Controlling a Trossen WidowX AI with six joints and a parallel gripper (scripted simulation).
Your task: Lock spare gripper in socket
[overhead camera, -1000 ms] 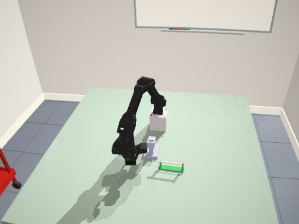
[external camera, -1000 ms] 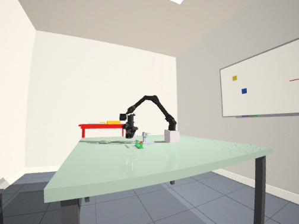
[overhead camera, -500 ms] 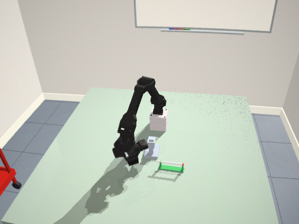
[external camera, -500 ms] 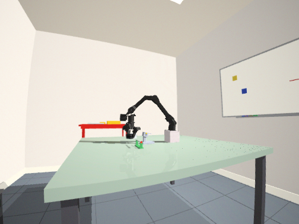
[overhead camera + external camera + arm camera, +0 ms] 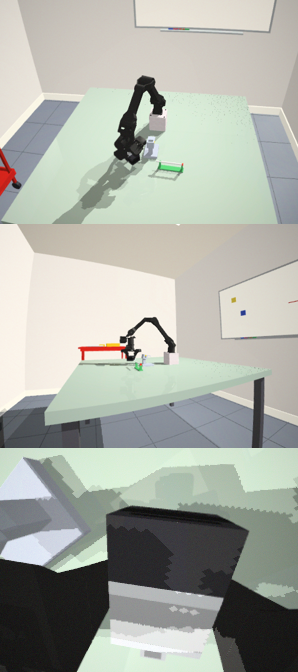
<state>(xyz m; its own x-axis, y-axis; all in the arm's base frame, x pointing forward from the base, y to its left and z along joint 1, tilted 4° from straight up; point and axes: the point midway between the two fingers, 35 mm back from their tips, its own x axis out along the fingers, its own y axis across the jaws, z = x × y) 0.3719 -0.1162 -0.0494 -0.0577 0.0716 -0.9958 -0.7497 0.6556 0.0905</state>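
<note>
The spare gripper lies 1 cm behind my gripper tip, 1 cm to the right of it and 2 cm above it. From my gripper tip the other things lie so: green rack: 2 cm ahead, 22 cm to the left, 2 cm below; then grey-blue mount: 10 cm behind, 10 cm to the left.
</note>
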